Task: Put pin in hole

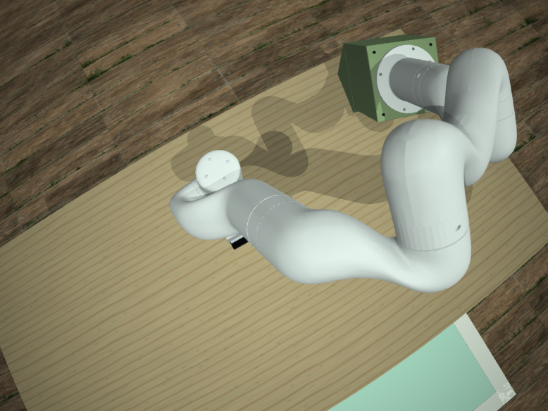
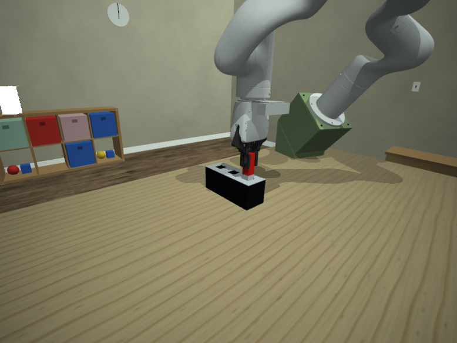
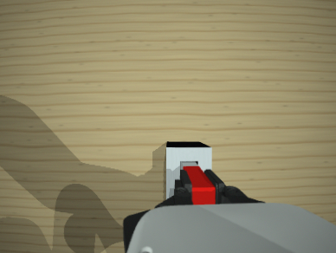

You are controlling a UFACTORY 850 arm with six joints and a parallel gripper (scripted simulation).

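My gripper is now 10 mm above the pin. The rest, counted from my hand: block (10 mm behind, 60 mm to the right, 90 mm below).
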